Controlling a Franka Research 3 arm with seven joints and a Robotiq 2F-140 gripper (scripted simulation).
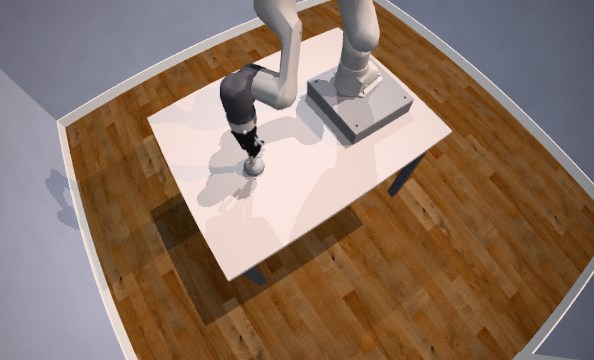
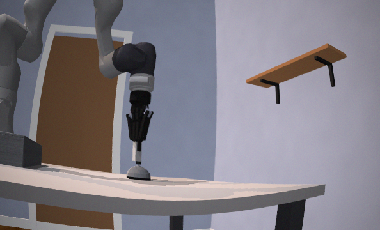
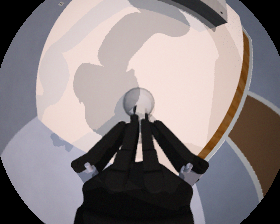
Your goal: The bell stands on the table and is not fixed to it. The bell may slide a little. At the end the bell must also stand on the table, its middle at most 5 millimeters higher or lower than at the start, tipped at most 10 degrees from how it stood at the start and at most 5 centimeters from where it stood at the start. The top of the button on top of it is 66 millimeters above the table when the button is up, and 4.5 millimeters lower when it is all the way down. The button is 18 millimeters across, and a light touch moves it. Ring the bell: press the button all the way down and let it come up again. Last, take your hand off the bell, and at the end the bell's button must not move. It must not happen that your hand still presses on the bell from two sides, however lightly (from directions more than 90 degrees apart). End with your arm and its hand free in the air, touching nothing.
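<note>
My gripper is now 40 mm above the dark button and 10 mm to the left of it. From my hand the other things lie so: bell 60 mm below, 10 mm to the right.
</note>
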